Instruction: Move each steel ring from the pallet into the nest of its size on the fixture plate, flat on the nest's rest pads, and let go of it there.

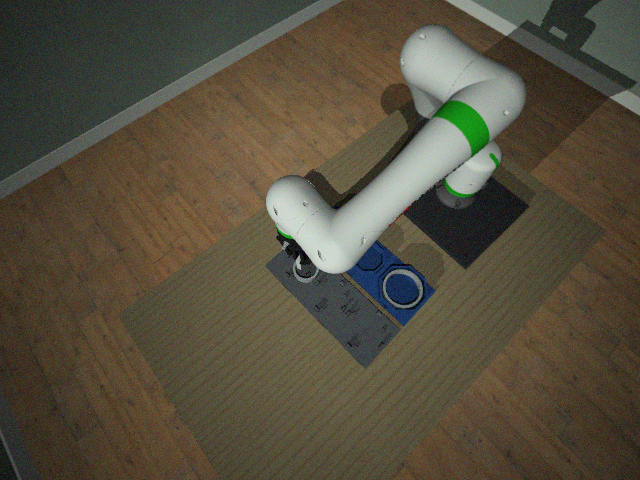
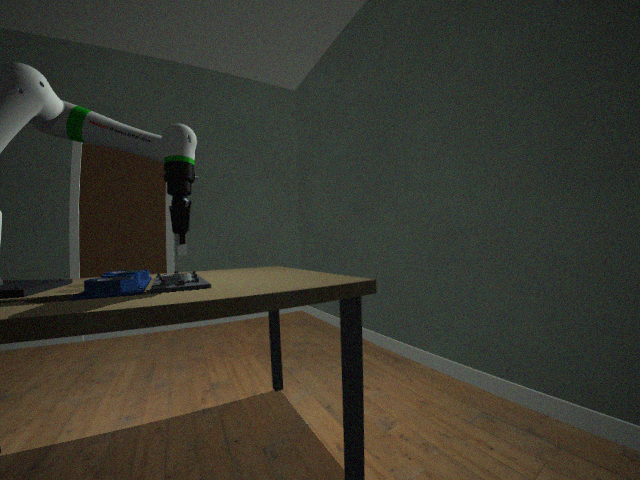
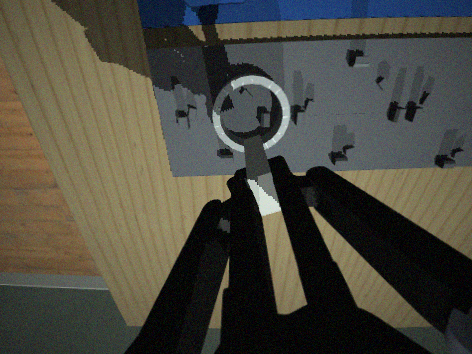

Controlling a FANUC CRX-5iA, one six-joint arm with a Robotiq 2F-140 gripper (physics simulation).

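Seen in the pictures: gripper, fingertip midpoint: [image 1: 301, 265] [image 2: 181, 255] [image 3: 256, 152]; arm's base, origin of the base link: [image 1: 455, 190].
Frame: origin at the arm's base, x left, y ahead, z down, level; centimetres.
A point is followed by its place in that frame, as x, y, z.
A small steel ring [image 1: 304, 279] {-5.6, 63.9, -0.9} [image 3: 284, 113] {-4.9, 60.5, -1.0} lies flat in a nest at the far-left end of the grey fixture plate [image 1: 347, 316] [image 2: 200, 284] {-17.7, 68.5, 1.5} [image 3: 326, 77] {-0.3, 56.6, 1.5}. A large steel ring [image 1: 403, 270] {11.4, 36.4, -1.2} sits in the blue pallet [image 1: 370, 267] {3.5, 43.3, 1.9} [image 2: 118, 283] [image 3: 305, 10] {-4.1, 50.6, 1.9} beside the plate. My gripper [image 1: 296, 257] {-8.1, 62.8, -7.1} [image 2: 176, 264] {-8.1, 62.8, -7.1} [image 3: 256, 152] {-8.1, 62.8, -7.1} points straight down, shut with nothing between the fingers. Its tips stand low over the near rim of the small ring. I cannot tell whether they touch it.
The plate and pallet lie side by side on a wooden table [image 1: 270, 381] {13.0, 90.0, 2.7} [image 2: 270, 286] {-25.4, 87.7, 2.7}. The arm's dark base plate [image 1: 485, 229] {17.2, 2.9, 0.4} is at the right. Small black rest pads [image 3: 336, 156] {3.6, 65.8, 0.9} stick up from the fixture plate. The table edge runs close to the plate's left end.
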